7 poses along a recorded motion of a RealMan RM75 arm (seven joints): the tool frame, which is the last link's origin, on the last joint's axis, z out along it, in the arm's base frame.
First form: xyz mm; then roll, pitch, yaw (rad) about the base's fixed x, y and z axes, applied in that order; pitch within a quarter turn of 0, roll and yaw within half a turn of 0.
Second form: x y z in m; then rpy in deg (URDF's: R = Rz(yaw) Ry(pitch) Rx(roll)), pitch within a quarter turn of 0, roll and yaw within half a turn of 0. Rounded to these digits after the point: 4 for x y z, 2 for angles.
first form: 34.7 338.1 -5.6 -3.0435 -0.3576 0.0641
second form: 0.0347 0.3381 -0.0056 -174.38 -20.49 3.67
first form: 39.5 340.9 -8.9 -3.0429 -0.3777 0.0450
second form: 0.0395 0.3409 -0.0089 -174.35 -21.64 2.58
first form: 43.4 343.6 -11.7 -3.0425 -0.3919 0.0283
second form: 0.0434 0.3436 -0.0117 -174.32 -22.45 1.62
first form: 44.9 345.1 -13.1 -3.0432 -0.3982 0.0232
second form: 0.0449 0.3451 -0.0131 -174.36 -22.82 1.33
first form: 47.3 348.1 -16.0 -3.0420 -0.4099 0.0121
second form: 0.0473 0.3481 -0.0160 -174.29 -23.49 0.69
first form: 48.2 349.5 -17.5 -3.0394 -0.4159 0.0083
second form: 0.0482 0.3495 -0.0175 -174.14 -23.83 0.48
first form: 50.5 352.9 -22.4 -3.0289 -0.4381 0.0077
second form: 0.0505 0.3529 -0.0224 -173.54 -25.10 0.44
